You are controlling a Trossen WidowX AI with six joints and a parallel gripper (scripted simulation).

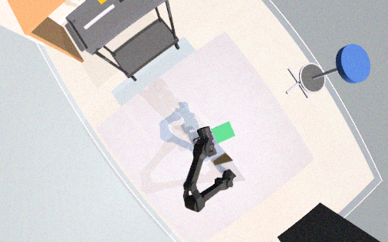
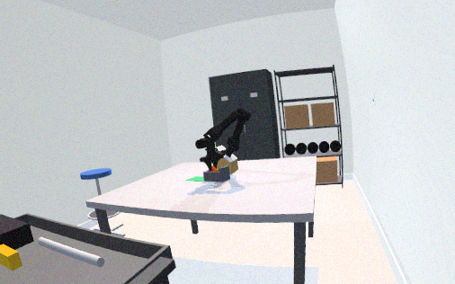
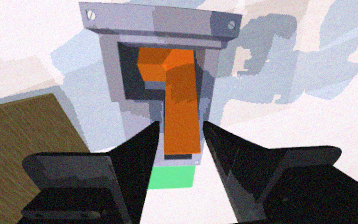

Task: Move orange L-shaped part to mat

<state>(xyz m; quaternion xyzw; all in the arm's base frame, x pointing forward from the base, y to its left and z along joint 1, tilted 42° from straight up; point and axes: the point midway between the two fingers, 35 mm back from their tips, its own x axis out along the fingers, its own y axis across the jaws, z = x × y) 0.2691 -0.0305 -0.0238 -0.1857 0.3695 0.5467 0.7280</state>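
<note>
Right now my gripper tip is 130 mm to the left of the green mat, 80 mm above it and 60 mm past it. Also, from my gripper tip: orange L-shaped part (40 mm to the left, 30 mm below).
</note>
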